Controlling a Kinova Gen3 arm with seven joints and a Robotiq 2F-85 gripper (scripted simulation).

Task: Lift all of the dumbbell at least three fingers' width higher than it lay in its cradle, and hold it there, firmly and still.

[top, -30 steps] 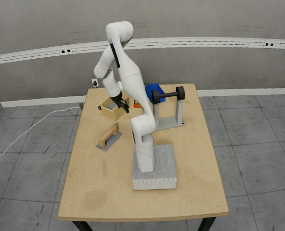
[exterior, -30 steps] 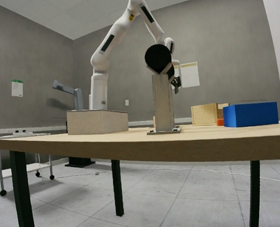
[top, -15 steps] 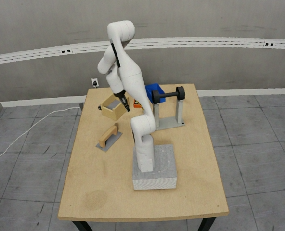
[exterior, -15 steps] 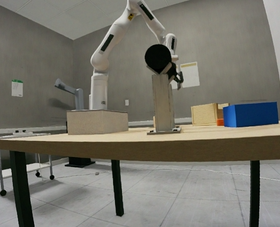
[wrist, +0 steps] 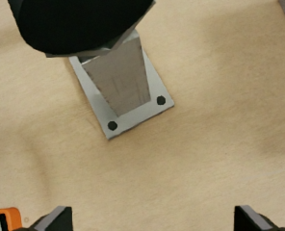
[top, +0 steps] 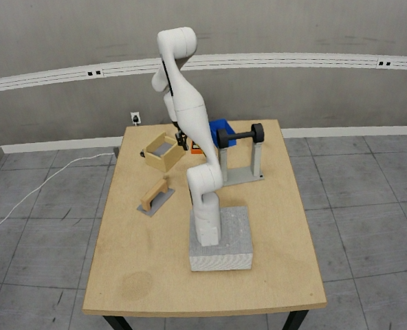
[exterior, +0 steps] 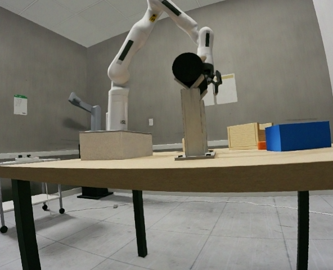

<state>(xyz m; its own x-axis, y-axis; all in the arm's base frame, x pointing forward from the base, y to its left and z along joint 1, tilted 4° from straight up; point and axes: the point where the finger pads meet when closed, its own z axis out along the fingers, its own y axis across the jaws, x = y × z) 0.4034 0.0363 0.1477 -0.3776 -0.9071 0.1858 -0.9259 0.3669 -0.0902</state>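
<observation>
Right now the black dumbbell is 220 mm to the right of my hand and 10 mm above it. The rest, counted from my hand: cradle 220 mm to the right, 130 mm below; wooden box 170 mm ahead, 140 mm to the left, 180 mm below; blue box 300 mm ahead, 170 mm to the right, 210 mm below.
</observation>
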